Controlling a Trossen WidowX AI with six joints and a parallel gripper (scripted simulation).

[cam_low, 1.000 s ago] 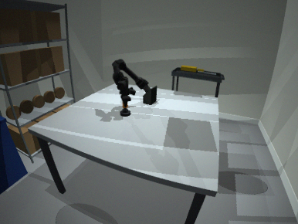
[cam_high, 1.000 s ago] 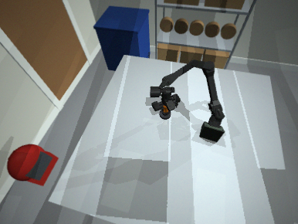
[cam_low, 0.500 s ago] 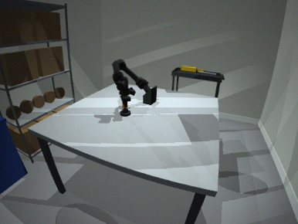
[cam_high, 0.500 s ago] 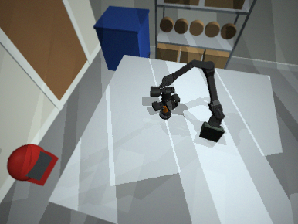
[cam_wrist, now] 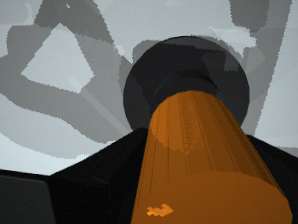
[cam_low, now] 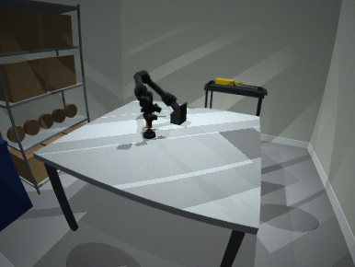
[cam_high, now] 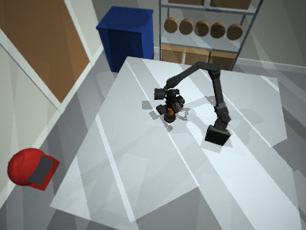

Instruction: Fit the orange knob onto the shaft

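Now: gripper tip 2 cm below the orange knob. Also, from my gripper tip: dark round pedestal 4 cm below.
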